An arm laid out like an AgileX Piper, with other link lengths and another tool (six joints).
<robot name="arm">
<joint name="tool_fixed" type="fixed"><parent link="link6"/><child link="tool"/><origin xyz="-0.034 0.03 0.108" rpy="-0.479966 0 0.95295"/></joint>
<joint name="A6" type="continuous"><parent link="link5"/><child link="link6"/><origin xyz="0 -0.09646 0" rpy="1.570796 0 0"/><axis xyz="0 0 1"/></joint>
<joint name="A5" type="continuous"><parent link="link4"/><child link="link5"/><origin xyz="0 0 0" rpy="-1.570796 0 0"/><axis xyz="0 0 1"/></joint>
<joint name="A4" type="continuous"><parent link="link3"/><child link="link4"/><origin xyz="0.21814 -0.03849 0" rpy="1.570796 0 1.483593"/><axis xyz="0 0 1"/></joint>
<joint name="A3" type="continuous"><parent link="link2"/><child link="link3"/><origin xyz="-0.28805 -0.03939 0" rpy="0 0 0"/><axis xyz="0 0 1"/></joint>
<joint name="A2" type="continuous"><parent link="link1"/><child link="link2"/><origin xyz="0 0 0" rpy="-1.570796 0 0"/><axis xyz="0 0 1"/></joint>
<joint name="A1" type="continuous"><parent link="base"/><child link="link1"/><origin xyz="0 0 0.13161" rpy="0 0 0"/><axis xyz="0 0 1"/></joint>
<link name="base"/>
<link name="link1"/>
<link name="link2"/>
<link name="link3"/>
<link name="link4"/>
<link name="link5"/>
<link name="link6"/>
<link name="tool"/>
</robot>
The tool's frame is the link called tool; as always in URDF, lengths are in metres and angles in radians. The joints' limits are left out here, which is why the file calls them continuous.
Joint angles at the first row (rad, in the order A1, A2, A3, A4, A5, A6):
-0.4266, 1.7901, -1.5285, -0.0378, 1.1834, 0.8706
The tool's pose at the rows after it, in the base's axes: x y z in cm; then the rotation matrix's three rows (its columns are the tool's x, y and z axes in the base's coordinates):
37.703, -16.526, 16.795; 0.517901, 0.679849, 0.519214; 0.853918, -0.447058, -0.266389; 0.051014, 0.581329, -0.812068
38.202, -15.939, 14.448; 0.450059, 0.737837, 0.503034; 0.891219, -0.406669, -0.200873; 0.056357, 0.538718, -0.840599
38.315, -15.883, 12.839; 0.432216, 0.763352, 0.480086; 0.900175, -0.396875, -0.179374; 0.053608, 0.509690, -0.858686
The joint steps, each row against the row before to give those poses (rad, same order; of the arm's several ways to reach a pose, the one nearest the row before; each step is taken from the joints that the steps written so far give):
-0.0012, 0.0628, 0.0033, 0.0742, 0.0007, -0.1430
0.0000, 0.0582, 0.0003, 0.0204, -0.0040, -0.0866
0.0000, 0.0391, 0.0008, 0.0000, -0.0045, -0.0222

